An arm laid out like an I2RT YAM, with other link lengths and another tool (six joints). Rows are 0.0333 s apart.
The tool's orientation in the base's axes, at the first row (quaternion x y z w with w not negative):
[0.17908, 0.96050, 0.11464, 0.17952]
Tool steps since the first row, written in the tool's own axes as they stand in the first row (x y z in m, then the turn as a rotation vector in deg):
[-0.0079, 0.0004, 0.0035, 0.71, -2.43, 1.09]
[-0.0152, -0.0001, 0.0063, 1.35, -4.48, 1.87]
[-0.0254, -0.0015, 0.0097, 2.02, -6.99, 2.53]
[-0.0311, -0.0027, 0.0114, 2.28, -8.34, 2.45]
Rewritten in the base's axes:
[0.0084, -0.0021, -0.0007, -0.93, -1.77, -1.90]
[0.0156, -0.0050, -0.0011, -1.81, -3.26, -3.39]
[0.0254, -0.0096, -0.0015, -2.90, -5.19, -4.90]
[0.0307, -0.0127, -0.0017, -3.57, -6.33, -5.29]

